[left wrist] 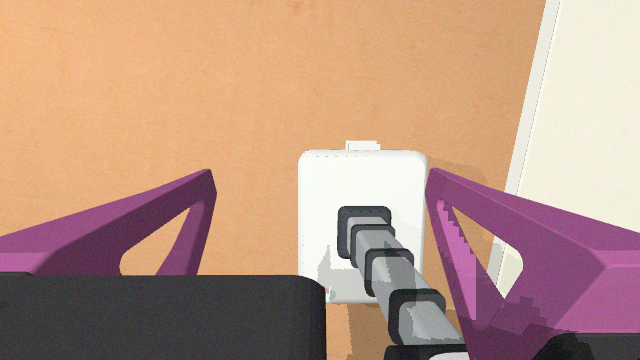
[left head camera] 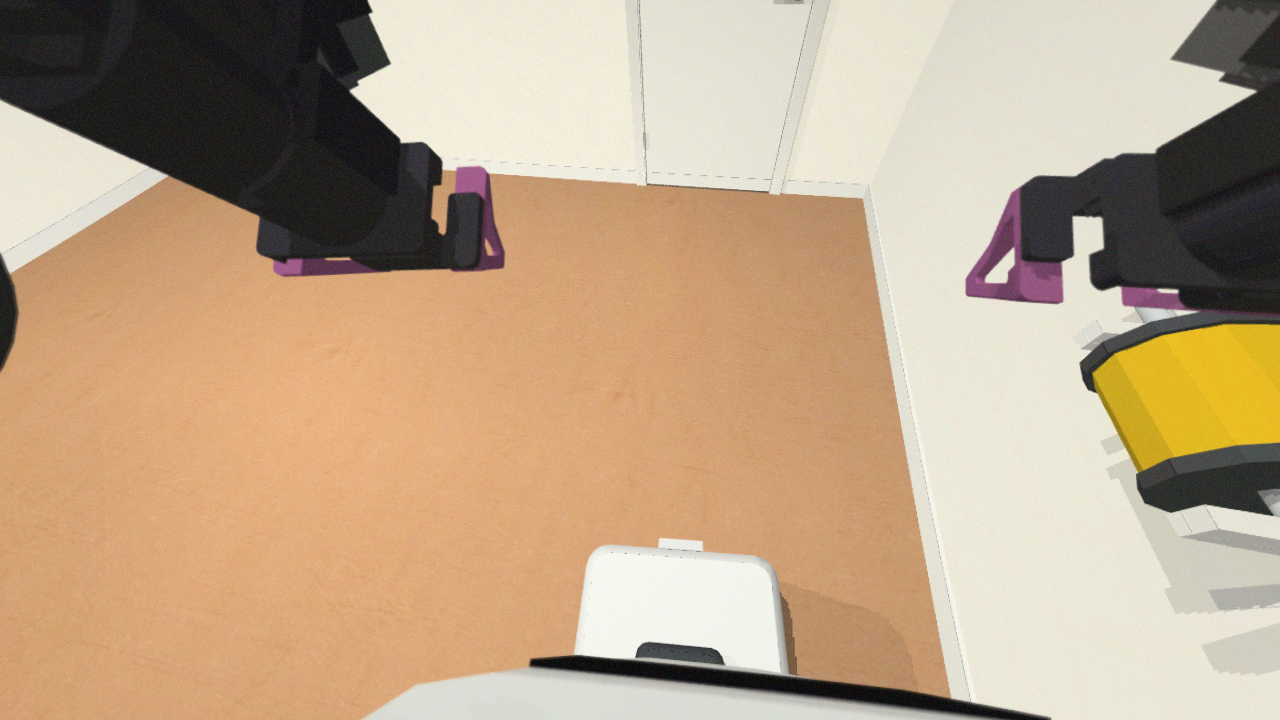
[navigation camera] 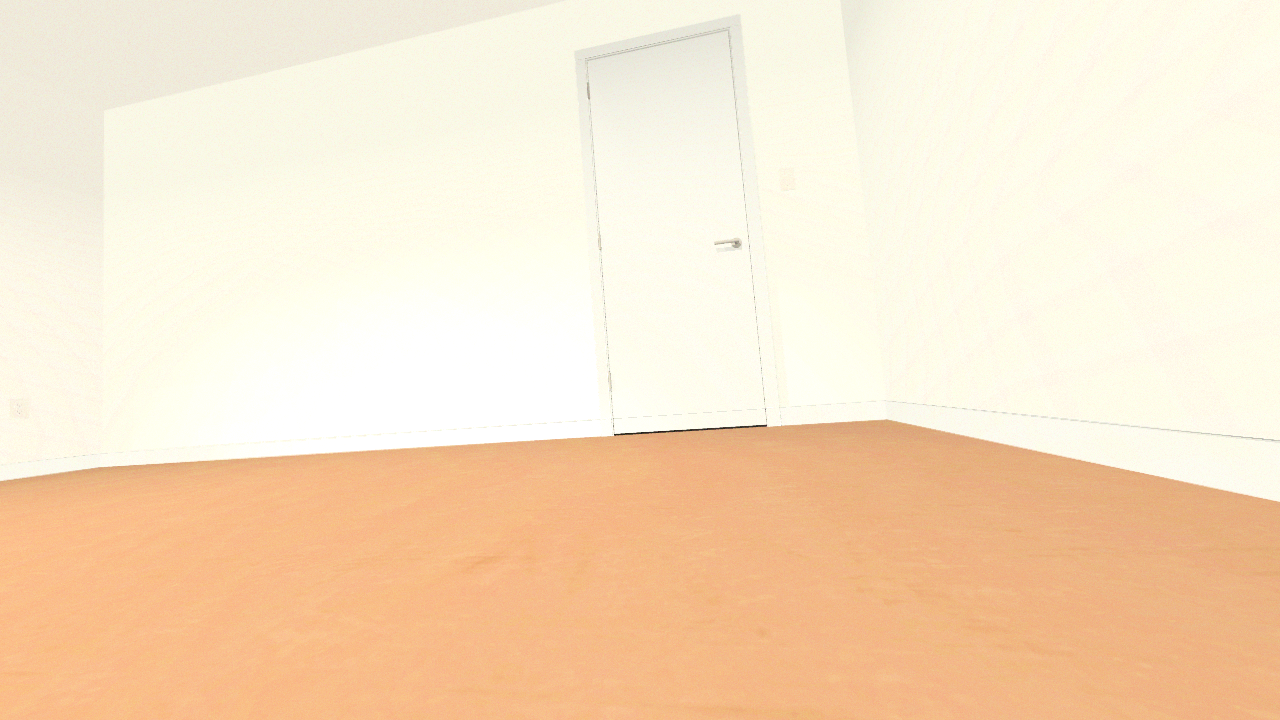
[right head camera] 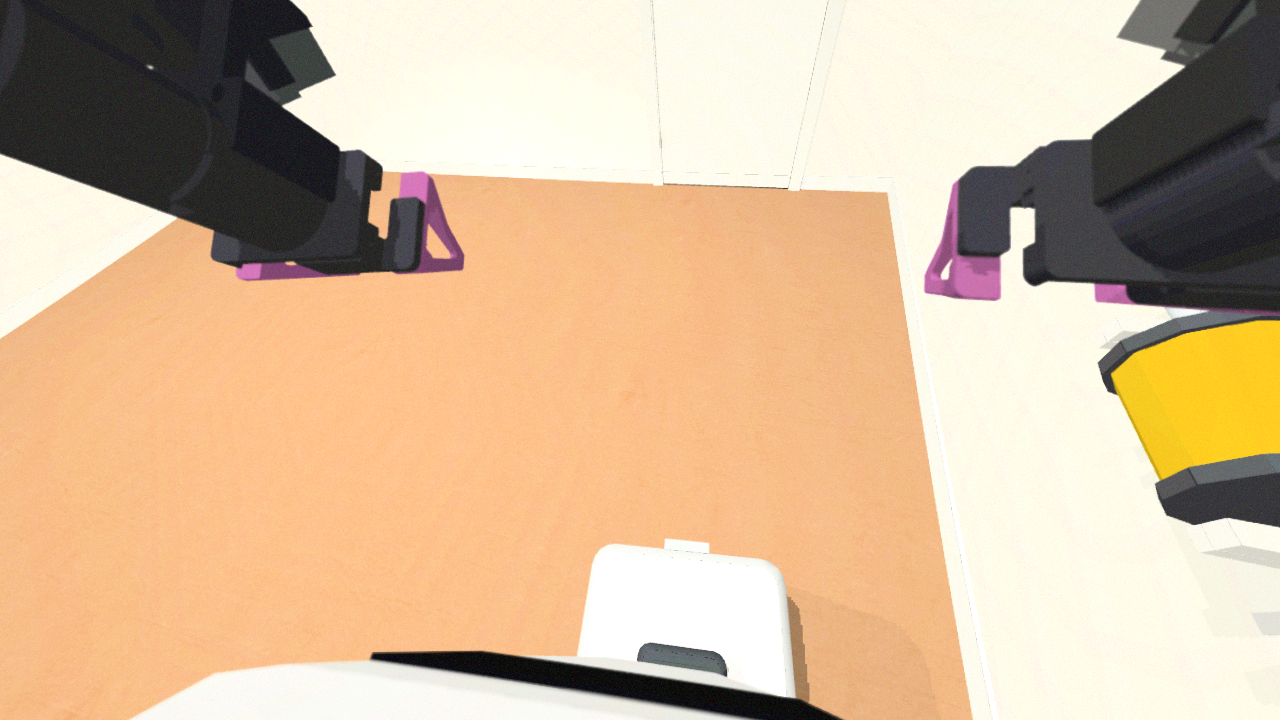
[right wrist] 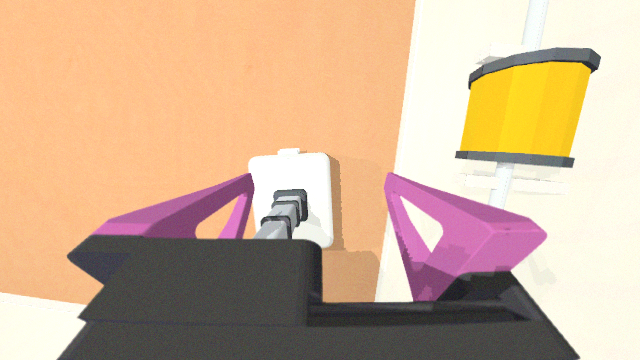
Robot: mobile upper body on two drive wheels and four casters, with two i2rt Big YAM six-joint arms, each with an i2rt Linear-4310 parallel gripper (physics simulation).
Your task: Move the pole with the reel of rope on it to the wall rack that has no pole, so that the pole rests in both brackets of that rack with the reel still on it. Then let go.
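Places are measured from the left arm's base along level axes (x ahead, y left, z up), in metres.
Pixels of known places: left gripper, fingertip midpoint: [left wrist: 320, 180] [left head camera: 446, 262] [right head camera: 410, 265]; right gripper, fingertip midpoint: [left head camera: 1043, 291] [right head camera: 1008, 287] [right wrist: 319, 180].
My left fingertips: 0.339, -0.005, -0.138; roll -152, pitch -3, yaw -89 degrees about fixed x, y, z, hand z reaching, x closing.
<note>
For each thing: its top centre in the pictures, then the offset to it from my left fingertips, as dx, dy, dz. "spot": a spot on its surface instead. Level surfaces: height alone.
- yellow reel at its top centre: [right wrist: 570, 109] +0.050, -0.861, -0.188
- pale pole at a spot on its surface: [right wrist: 536, 25] spot: +0.223, -0.876, -0.268
- white upper bracket at a spot on its surface: [left head camera: 1093, 334] [right wrist: 484, 55] spot: +0.178, -0.787, -0.284
- orange-brown floor at its surface level: dz -1.272
The yellow reel [left head camera: 1199, 394] [right head camera: 1208, 394] [right wrist: 525, 110] with dark flanges is on a pale pole [right wrist: 536, 25] at the right wall. The pole runs through the reel and lies at a white lower bracket [left head camera: 1203, 521] [right wrist: 542, 186] and a white upper bracket [left head camera: 1093, 334] [right wrist: 500, 52]. Part of the reel is cut off in both head views. My right gripper [left head camera: 1078, 295] [right head camera: 1029, 291] [right wrist: 319, 180] is open and empty, in front of the reel's upper end in the head views, apart from it. My left gripper [left head camera: 393, 264] [right head camera: 353, 268] [left wrist: 320, 180] is open and empty, away to the left. A rack without a pole does not show.
My white base [left head camera: 680, 600] [right head camera: 684, 600] [left wrist: 360, 185] [right wrist: 290, 172] stands on the orange-brown floor [left head camera: 358, 447] [navigation camera: 626, 582], near the right wall [left head camera: 984, 447] [navigation camera: 1074, 223]. A closed white door [left head camera: 720, 89] [right head camera: 742, 89] [navigation camera: 675, 232] is in the far wall.
</note>
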